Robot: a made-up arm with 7 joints. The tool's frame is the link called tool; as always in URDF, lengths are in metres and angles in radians. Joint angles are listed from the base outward.
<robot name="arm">
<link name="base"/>
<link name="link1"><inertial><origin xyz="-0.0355 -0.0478 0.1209"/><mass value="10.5"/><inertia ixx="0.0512" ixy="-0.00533" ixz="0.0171" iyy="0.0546" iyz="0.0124" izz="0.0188"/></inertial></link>
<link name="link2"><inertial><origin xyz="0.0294 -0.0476 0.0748"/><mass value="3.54"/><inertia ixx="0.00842" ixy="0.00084" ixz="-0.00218" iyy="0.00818" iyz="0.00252" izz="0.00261"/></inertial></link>
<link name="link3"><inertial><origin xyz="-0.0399 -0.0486 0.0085"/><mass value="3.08"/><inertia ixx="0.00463" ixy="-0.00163" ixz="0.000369" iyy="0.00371" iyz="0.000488" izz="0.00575"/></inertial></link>
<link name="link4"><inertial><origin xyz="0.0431 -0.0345 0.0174"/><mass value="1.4"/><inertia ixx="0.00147" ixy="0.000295" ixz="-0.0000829" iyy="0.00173" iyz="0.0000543" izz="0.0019"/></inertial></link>
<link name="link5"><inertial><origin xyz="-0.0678 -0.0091 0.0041"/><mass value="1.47"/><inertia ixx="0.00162" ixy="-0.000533" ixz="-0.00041" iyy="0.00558" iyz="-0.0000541" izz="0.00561"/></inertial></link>
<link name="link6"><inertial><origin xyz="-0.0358 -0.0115 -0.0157"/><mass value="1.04"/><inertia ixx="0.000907" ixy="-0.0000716" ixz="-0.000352" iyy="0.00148" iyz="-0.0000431" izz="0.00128"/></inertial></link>
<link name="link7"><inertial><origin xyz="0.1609 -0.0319 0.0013"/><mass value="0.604"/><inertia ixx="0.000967" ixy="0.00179" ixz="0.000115" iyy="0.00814" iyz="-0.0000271" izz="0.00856"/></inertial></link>
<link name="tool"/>
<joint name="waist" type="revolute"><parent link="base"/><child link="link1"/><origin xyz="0 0 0.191"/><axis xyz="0 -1 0"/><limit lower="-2.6" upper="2.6"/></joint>
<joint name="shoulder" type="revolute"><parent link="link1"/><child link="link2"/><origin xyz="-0.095 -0.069 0.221"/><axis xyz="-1 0 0"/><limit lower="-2.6" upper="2.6"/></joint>
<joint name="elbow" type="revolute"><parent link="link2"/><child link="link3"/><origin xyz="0.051 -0.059 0.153"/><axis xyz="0 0 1"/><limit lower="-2.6" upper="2.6"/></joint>
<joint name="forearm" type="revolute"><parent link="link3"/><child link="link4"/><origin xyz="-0.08 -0.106 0.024"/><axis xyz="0 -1 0"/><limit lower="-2.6" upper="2.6"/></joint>
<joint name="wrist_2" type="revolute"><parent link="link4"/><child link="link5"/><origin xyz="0.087 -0.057 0.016"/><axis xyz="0 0 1"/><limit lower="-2.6" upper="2.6"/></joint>
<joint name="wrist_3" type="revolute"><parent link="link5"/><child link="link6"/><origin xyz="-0.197 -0.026 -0.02"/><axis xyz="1 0 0"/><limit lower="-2.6" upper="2.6"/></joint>
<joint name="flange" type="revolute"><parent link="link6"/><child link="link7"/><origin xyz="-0.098 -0.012 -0.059"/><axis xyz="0 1 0"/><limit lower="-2.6" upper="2.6"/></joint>
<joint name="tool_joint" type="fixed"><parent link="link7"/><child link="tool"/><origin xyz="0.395 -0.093 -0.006"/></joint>
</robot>
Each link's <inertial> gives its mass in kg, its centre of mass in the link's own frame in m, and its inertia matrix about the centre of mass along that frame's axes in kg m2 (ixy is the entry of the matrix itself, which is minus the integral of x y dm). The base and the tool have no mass. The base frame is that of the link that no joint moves.
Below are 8 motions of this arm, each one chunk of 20 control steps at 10 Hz.
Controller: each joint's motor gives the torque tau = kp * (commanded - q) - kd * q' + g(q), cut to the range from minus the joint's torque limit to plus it. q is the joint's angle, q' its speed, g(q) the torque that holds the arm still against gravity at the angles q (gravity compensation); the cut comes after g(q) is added. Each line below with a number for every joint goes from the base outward.
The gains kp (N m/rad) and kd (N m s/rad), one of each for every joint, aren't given. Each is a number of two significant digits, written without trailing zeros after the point. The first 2 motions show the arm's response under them.
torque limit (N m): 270 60 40 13 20 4.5 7.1
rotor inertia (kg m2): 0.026 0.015 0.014 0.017 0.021 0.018 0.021
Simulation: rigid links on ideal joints. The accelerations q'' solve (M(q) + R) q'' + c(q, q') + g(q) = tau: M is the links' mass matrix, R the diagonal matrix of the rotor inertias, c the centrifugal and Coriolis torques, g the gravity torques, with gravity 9.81 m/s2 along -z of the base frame. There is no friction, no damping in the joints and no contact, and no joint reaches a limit. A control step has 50 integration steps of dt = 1/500 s. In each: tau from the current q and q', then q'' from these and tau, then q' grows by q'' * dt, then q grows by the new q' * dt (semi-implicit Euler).
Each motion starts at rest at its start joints. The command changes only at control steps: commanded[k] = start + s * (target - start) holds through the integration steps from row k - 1 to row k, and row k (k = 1, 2, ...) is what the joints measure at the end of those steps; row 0 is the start. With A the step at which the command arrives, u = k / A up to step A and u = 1 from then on. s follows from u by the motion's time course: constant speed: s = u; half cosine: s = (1 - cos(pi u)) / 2; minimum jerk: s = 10 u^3 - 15 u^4 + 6 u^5; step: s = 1 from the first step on.
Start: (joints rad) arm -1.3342 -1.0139 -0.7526 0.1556 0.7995 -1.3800 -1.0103
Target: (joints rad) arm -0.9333 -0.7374 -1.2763 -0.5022 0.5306 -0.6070 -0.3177
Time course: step
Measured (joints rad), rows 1 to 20:
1: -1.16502 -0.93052 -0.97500 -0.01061 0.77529 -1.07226 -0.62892
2: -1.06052 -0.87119 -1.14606 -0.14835 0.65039 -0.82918 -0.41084
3: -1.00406 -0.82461 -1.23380 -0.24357 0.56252 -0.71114 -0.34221
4: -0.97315 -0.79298 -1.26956 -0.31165 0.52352 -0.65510 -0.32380
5: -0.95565 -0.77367 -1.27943 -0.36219 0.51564 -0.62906 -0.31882
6: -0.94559 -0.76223 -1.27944 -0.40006 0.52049 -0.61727 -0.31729
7: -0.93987 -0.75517 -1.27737 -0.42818 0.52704 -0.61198 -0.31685
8: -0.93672 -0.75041 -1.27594 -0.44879 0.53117 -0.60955 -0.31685
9: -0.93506 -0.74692 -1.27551 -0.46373 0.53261 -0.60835 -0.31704
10: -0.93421 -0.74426 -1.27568 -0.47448 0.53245 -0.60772 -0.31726
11: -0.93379 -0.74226 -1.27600 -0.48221 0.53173 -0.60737 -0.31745
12: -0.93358 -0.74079 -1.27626 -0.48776 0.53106 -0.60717 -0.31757
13: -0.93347 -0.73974 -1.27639 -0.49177 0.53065 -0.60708 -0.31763
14: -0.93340 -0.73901 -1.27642 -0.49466 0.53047 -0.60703 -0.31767
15: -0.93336 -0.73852 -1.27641 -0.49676 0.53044 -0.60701 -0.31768
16: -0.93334 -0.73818 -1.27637 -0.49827 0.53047 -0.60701 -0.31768
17: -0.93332 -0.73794 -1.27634 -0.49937 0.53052 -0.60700 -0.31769
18: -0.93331 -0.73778 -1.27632 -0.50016 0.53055 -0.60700 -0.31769
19: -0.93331 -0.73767 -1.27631 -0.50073 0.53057 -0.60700 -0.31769
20: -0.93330 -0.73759 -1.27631 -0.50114 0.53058 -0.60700 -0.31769
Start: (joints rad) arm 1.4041 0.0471 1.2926 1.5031 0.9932 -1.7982 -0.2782
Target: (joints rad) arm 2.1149 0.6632 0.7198 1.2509 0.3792 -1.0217 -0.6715
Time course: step
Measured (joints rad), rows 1 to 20:
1: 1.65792 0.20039 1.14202 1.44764 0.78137 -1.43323 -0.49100
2: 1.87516 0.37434 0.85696 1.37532 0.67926 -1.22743 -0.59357
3: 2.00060 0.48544 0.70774 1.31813 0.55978 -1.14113 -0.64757
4: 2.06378 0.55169 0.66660 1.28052 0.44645 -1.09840 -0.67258
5: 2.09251 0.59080 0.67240 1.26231 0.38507 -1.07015 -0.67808
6: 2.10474 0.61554 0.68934 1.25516 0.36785 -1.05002 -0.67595
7: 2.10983 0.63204 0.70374 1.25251 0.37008 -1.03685 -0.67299
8: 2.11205 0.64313 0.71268 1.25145 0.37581 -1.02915 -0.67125
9: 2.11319 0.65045 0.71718 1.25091 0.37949 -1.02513 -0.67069
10: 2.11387 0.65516 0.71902 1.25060 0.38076 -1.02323 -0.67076
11: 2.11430 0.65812 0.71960 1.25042 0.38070 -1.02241 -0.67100
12: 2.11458 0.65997 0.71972 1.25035 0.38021 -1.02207 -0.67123
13: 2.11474 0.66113 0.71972 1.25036 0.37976 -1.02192 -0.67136
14: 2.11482 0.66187 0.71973 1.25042 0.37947 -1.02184 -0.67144
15: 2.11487 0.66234 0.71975 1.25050 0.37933 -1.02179 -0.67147
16: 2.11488 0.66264 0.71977 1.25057 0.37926 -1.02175 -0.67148
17: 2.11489 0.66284 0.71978 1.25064 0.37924 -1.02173 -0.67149
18: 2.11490 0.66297 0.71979 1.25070 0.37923 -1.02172 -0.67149
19: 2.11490 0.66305 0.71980 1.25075 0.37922 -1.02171 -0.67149
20: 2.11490 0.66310 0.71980 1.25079 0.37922 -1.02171 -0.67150
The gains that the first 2 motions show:
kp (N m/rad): 480 48 57 5.5 13 6.5 14
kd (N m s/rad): 85 14 7.9 1.8 2.2 1.1 1.6
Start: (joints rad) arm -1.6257 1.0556 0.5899 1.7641 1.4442 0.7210 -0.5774
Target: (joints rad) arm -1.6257 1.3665 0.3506 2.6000 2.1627 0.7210 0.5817
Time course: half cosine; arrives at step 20
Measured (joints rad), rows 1 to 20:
1: -1.62577 1.05581 0.58942 1.76520 1.44528 0.72105 -0.57356
2: -1.62596 1.05689 0.58746 1.76952 1.45006 0.72125 -0.55982
3: -1.62617 1.05976 0.58318 1.77890 1.46109 0.72158 -0.53347
4: -1.62634 1.06517 0.57621 1.79465 1.47987 0.72189 -0.49427
5: -1.62645 1.07353 0.56655 1.81748 1.50677 0.72208 -0.44294
6: -1.62649 1.08498 0.55443 1.84755 1.54139 0.72212 -0.38069
7: -1.62649 1.09940 0.54019 1.88455 1.58282 0.72206 -0.30904
8: -1.62645 1.11652 0.52422 1.92784 1.62990 0.72195 -0.22972
9: -1.62639 1.13596 0.50693 1.97651 1.68136 0.72186 -0.14470
10: -1.62631 1.15724 0.48872 2.02947 1.73583 0.72182 -0.05604
11: -1.62621 1.17985 0.47002 2.08554 1.79194 0.72185 0.03407
12: -1.62609 1.20322 0.45127 2.14344 1.84831 0.72192 0.12341
13: -1.62595 1.22677 0.43288 2.20193 1.90356 0.72198 0.20978
14: -1.62578 1.24991 0.41530 2.25976 1.95639 0.72193 0.29102
15: -1.62559 1.27205 0.39893 2.31573 2.00552 0.72168 0.36512
16: -1.62537 1.29263 0.38420 2.36869 2.04979 0.72118 0.43023
17: -1.62514 1.31113 0.37146 2.41749 2.08811 0.72041 0.48475
18: -1.62490 1.32708 0.36108 2.46100 2.11954 0.71941 0.52733
19: -1.62468 1.34008 0.35336 2.49811 2.14327 0.71830 0.55693
20: -1.62447 1.34982 0.34853 2.52779 2.15865 0.71723 0.57285

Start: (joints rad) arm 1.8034 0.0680 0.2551 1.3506 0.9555 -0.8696 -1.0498
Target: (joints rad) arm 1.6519 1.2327 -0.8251 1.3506 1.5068 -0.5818 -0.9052
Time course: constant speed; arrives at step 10
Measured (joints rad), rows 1 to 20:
1: 1.79553 0.08448 0.21179 1.35371 0.96875 -0.85717 -1.04677
2: 1.78519 0.12984 0.12992 1.35577 0.99925 -0.83708 -1.03687
3: 1.77358 0.19991 0.02934 1.35683 1.04490 -0.81249 -1.02321
4: 1.76072 0.28799 -0.07719 1.35691 1.10113 -0.78494 -1.00803
5: 1.74673 0.38822 -0.18449 1.35592 1.16322 -0.75561 -0.99233
6: 1.73190 0.49613 -0.29136 1.35389 1.22742 -0.72546 -0.97653
7: 1.71657 0.60859 -0.39796 1.35104 1.29138 -0.69515 -0.96080
8: 1.70102 0.72356 -0.50465 1.34774 1.35398 -0.66503 -0.94525
9: 1.68543 0.83977 -0.61167 1.34438 1.41497 -0.63527 -0.92991
10: 1.66991 0.95646 -0.71910 1.34129 1.47453 -0.60589 -0.91480
11: 1.66224 1.05714 -0.78792 1.36020 1.52122 -0.59034 -0.90419
12: 1.65886 1.12706 -0.82286 1.38155 1.54029 -0.58671 -0.90229
13: 1.65709 1.17083 -0.83651 1.39384 1.53925 -0.58659 -0.90335
14: 1.65575 1.19643 -0.83852 1.39574 1.53072 -0.58643 -0.90449
15: 1.65454 1.21074 -0.83551 1.39044 1.52218 -0.58551 -0.90504
16: 1.65351 1.21863 -0.83144 1.38202 1.51607 -0.58421 -0.90514
17: 1.65275 1.22311 -0.82818 1.37352 1.51229 -0.58302 -0.90507
18: 1.65227 1.22586 -0.82617 1.36649 1.51008 -0.58219 -0.90501
19: 1.65201 1.22773 -0.82521 1.36134 1.50879 -0.58175 -0.90499
20: 1.65190 1.22911 -0.82490 1.35787 1.50802 -0.58158 -0.90503

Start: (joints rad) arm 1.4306 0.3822 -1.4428 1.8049 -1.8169 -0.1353 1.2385
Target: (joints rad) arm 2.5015 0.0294 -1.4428 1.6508 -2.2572 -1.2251 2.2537
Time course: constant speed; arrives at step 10
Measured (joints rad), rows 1 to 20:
1: 1.47148 0.37293 -1.44935 1.79896 -1.83210 -0.17857 1.30012
2: 1.54411 0.35522 -1.44897 1.78912 -1.86301 -0.25550 1.38528
3: 1.63346 0.33150 -1.44659 1.77569 -1.90241 -0.34912 1.47889
4: 1.73137 0.30386 -1.44430 1.75995 -1.94504 -0.45111 1.57647
5: 1.83367 0.27374 -1.44253 1.74313 -1.98850 -0.55745 1.67623
6: 1.93822 0.24209 -1.44125 1.72622 -2.03211 -0.66599 1.77728
7: 2.04393 0.20951 -1.44033 1.70995 -2.07596 -0.77541 1.87915
8: 2.15023 0.17641 -1.43970 1.69480 -2.12037 -0.88488 1.98154
9: 2.25686 0.14304 -1.43933 1.68095 -2.16558 -0.99398 2.08421
10: 2.36367 0.10953 -1.43919 1.66833 -2.21169 -1.10259 2.18700
11: 2.43136 0.08385 -1.42865 1.66919 -2.27084 -1.16873 2.23822
12: 2.46712 0.06642 -1.42736 1.67143 -2.30871 -1.20118 2.25980
13: 2.48516 0.05460 -1.43053 1.67027 -2.31670 -1.21473 2.26455
14: 2.49382 0.04648 -1.43465 1.66620 -2.30485 -1.21982 2.26178
15: 2.49777 0.04086 -1.43815 1.66112 -2.28633 -1.22160 2.25732
16: 2.49954 0.03699 -1.44052 1.65655 -2.27009 -1.22235 2.25391
17: 2.50036 0.03437 -1.44185 1.65324 -2.25971 -1.22292 2.25224
18: 2.50080 0.03262 -1.44247 1.65122 -2.25496 -1.22346 2.25195
19: 2.50107 0.03148 -1.44270 1.65021 -2.25398 -1.22395 2.25238
20: 2.50125 0.03073 -1.44276 1.64984 -2.25478 -1.22434 2.25297

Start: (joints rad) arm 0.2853 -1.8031 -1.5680 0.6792 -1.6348 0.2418 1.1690
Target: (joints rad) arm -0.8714 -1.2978 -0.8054 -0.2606 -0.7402 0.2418 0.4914
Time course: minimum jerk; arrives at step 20
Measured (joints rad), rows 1 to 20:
1: 0.28473 -1.80299 -1.56752 0.67897 -1.63454 0.24194 1.16858
2: 0.28076 -1.80211 -1.56424 0.67731 -1.63252 0.24276 1.16566
3: 0.26953 -1.79924 -1.55540 0.67220 -1.62578 0.24443 1.15746
4: 0.24752 -1.79292 -1.53869 0.66134 -1.61096 0.24657 1.14170
5: 0.21222 -1.78192 -1.51260 0.64251 -1.58532 0.24854 1.11697
6: 0.16235 -1.76533 -1.47655 0.61403 -1.54726 0.24975 1.08286
7: 0.09791 -1.74276 -1.43082 0.57495 -1.49642 0.24984 1.03980
8: 0.02009 -1.71426 -1.37648 0.52518 -1.43370 0.24871 0.98895
9: -0.06892 -1.68036 -1.31521 0.46556 -1.36103 0.24654 0.93206
10: -0.16613 -1.64199 -1.24921 0.39771 -1.28127 0.24372 0.87124
11: -0.26799 -1.60043 -1.18093 0.32398 -1.19790 0.24077 0.80885
12: -0.37065 -1.55721 -1.11298 0.24717 -1.11473 0.23824 0.74735
13: -0.47017 -1.51399 -1.04796 0.17020 -1.03545 0.23650 0.68911
14: -0.56279 -1.47244 -0.98828 0.09584 -0.96330 0.23573 0.63629
15: -0.64523 -1.43412 -0.93602 0.02647 -0.90075 0.23581 0.59073
16: -0.71488 -1.40029 -0.89280 -0.03594 -0.84939 0.23648 0.55379
17: -0.77008 -1.37188 -0.85951 -0.08985 -0.80990 0.23744 0.52618
18: -0.81040 -1.34936 -0.83621 -0.13429 -0.78199 0.23843 0.50781
19: -0.83689 -1.33264 -0.82191 -0.16900 -0.76434 0.23932 0.49761
20: -0.85235 -1.32105 -0.81434 -0.19476 -0.75440 0.24005 0.49335

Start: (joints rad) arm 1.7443 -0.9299 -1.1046 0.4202 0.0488 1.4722 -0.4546
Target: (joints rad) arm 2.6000 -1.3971 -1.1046 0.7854 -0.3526 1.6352 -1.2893
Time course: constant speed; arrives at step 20
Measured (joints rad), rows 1 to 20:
1: 1.76150 -0.93367 -1.10820 0.42287 0.03319 1.47736 -0.47581
2: 1.79039 -0.94378 -1.10957 0.43053 0.01563 1.48323 -0.51218
3: 1.82582 -0.95863 -1.10889 0.44163 0.00012 1.48940 -0.55311
4: 1.86477 -0.97659 -1.10749 0.45499 -0.01477 1.49606 -0.59502
5: 1.90557 -0.99648 -1.10622 0.46987 -0.03057 1.50321 -0.63700
6: 1.94730 -1.01756 -1.10535 0.48578 -0.04778 1.51077 -0.67890
7: 1.98952 -1.03938 -1.10485 0.50239 -0.06620 1.51860 -0.72071
8: 2.03199 -1.06169 -1.10457 0.51947 -0.08541 1.52660 -0.76249
9: 2.07459 -1.08433 -1.10442 0.53687 -0.10507 1.53468 -0.80424
10: 2.11727 -1.10720 -1.10432 0.55450 -0.12494 1.54281 -0.84597
11: 2.15999 -1.13023 -1.10425 0.57229 -0.14489 1.55098 -0.88768
12: 2.20274 -1.15338 -1.10418 0.59020 -0.16488 1.55915 -0.92938
13: 2.24549 -1.17660 -1.10412 0.60820 -0.18488 1.56734 -0.97107
14: 2.28825 -1.19988 -1.10406 0.62626 -0.20490 1.57554 -1.01275
15: 2.33102 -1.22319 -1.10401 0.64438 -0.22492 1.58374 -1.05443
16: 2.37379 -1.24652 -1.10396 0.66254 -0.24494 1.59196 -1.09610
17: 2.41656 -1.26988 -1.10391 0.68073 -0.26498 1.60018 -1.13776
18: 2.45933 -1.29324 -1.10386 0.69895 -0.28501 1.60841 -1.17942
19: 2.50210 -1.31661 -1.10381 0.71720 -0.30506 1.61665 -1.22108
20: 2.54487 -1.33999 -1.10376 0.73548 -0.32511 1.62489 -1.26273

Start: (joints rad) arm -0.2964 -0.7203 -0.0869 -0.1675 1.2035 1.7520 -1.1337
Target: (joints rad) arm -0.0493 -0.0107 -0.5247 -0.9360 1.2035 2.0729 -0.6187
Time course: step
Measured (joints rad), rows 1 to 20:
1: -0.19276 -0.57031 -0.23353 -0.35552 1.34846 1.84289 -0.86935
2: -0.12880 -0.39847 -0.38145 -0.50229 1.30375 1.96247 -0.69579
3: -0.09272 -0.26470 -0.48127 -0.61979 1.20623 2.02844 -0.63953
4: -0.07278 -0.17106 -0.53027 -0.71011 1.14826 2.05827 -0.62130
5: -0.06206 -0.11082 -0.54425 -0.77498 1.13596 2.07032 -0.61623
6: -0.05635 -0.07437 -0.54176 -0.82038 1.14879 2.07423 -0.61598
7: -0.05329 -0.05273 -0.53508 -0.85217 1.16802 2.07487 -0.61699
8: -0.05160 -0.03950 -0.52960 -0.87477 1.18393 2.07450 -0.61788
9: -0.05064 -0.03089 -0.52649 -0.89116 1.19397 2.07401 -0.61838
10: -0.05008 -0.02493 -0.52521 -0.90322 1.19915 2.07365 -0.61858
11: -0.04975 -0.02064 -0.52488 -0.91213 1.20136 2.07344 -0.61863
12: -0.04956 -0.01755 -0.52489 -0.91869 1.20214 2.07332 -0.61863
13: -0.04945 -0.01536 -0.52494 -0.92347 1.20242 2.07323 -0.61863
14: -0.04939 -0.01383 -0.52495 -0.92695 1.20258 2.07316 -0.61863
15: -0.04935 -0.01280 -0.52492 -0.92946 1.20276 2.07311 -0.61865
16: -0.04933 -0.01211 -0.52486 -0.93127 1.20294 2.07305 -0.61866
17: -0.04932 -0.01165 -0.52481 -0.93258 1.20310 2.07301 -0.61867
18: -0.04931 -0.01134 -0.52477 -0.93352 1.20323 2.07298 -0.61868
19: -0.04931 -0.01113 -0.52475 -0.93421 1.20333 2.07296 -0.61869
20: -0.04931 -0.01100 -0.52473 -0.93470 1.20339 2.07294 -0.61869

